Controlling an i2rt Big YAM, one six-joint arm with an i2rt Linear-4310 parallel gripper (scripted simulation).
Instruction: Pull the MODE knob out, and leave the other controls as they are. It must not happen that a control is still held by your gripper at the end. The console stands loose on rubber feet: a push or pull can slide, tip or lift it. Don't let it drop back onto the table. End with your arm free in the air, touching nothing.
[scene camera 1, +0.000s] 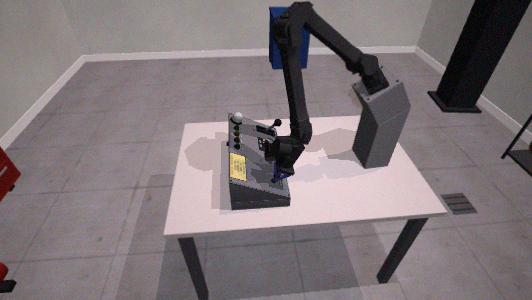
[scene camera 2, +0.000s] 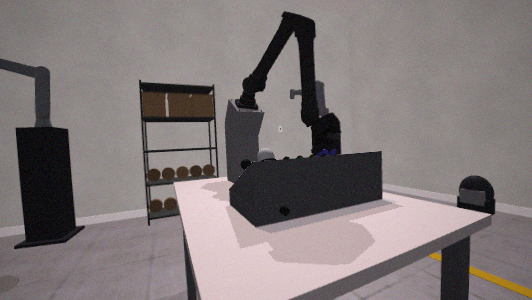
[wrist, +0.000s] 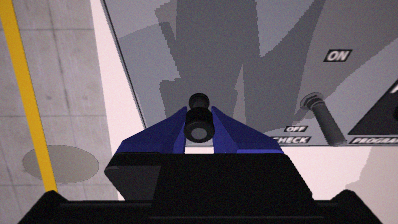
I see my gripper (wrist: 199, 111) and a grey console (scene camera 2: 268, 190).
The grey console is seen too in scene camera 1 (scene camera 1: 251, 185) and in the wrist view (wrist: 266, 71).
